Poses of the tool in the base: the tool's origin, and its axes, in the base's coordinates. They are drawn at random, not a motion.
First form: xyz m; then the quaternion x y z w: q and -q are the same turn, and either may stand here.
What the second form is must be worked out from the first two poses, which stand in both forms.
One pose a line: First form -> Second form
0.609 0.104 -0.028 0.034 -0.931 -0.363 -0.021 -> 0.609 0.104 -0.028 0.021 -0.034 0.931 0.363
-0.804 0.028 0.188 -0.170 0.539 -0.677 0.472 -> -0.804 0.028 0.188 0.472 -0.170 0.539 -0.677
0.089 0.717 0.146 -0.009 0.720 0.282 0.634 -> 0.089 0.717 0.146 0.634 -0.009 0.720 0.282
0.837 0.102 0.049 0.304 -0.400 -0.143 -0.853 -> 0.837 0.102 0.049 0.853 -0.304 0.400 0.143
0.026 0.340 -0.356 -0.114 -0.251 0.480 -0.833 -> 0.026 0.340 -0.356 0.833 0.114 0.251 -0.480
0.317 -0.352 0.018 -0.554 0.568 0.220 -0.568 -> 0.317 -0.352 0.018 0.568 0.554 -0.568 -0.220
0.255 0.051 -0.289 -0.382 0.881 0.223 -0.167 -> 0.255 0.051 -0.289 0.167 0.382 -0.881 -0.223
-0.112 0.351 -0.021 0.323 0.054 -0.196 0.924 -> -0.112 0.351 -0.021 0.924 0.323 0.054 -0.196
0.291 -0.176 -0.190 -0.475 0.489 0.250 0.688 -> 0.291 -0.176 -0.190 0.688 -0.475 0.489 0.250
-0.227 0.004 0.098 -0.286 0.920 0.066 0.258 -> -0.227 0.004 0.098 0.258 -0.286 0.920 0.066
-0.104 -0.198 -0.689 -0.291 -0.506 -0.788 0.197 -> -0.104 -0.198 -0.689 0.197 -0.291 -0.506 -0.788
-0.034 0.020 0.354 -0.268 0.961 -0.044 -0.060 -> -0.034 0.020 0.354 0.060 0.268 -0.961 0.044
